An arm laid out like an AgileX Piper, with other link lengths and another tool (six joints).
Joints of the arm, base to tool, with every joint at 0 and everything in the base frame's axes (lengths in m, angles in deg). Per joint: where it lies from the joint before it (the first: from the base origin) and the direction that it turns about. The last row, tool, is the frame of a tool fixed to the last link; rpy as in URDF.
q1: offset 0 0 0.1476 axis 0 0 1
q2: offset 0 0 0 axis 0 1 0
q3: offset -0.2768 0 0.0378 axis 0 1 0
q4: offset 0.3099 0 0.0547 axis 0.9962 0 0.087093
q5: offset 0 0 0 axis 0 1 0
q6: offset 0.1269 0 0.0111 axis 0.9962 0 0.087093
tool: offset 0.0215 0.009 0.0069 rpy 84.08 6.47 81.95
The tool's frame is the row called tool.
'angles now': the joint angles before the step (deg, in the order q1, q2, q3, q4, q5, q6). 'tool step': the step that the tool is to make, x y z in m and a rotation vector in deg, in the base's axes. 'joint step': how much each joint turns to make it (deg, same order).
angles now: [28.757 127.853 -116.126 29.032 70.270 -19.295]
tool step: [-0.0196 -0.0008 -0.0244 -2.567 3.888 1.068]
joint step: [1.009 -1.211 5.859 -0.342 0.001 -0.006]
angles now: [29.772 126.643 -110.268 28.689 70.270 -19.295]
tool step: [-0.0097 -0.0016 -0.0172 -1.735 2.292 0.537]
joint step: [0.454 -0.014 2.872 -0.365 -0.004 -0.004]
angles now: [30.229 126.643 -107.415 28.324 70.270 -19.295]
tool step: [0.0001 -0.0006 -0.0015 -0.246 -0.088 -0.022]
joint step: [0.001 0.012 0.191 -0.244 -0.178 0.003]
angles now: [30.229 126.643 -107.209 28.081 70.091 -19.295]
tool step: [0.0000 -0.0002 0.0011 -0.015 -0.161 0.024]
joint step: [0.003 -0.138 0.007 -0.097 -0.003 0.002]
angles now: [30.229 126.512 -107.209 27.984 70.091 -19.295]
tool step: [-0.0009 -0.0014 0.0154 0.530 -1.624 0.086]
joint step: [0.001 -1.821 0.148 -0.370 0.002 0.003]
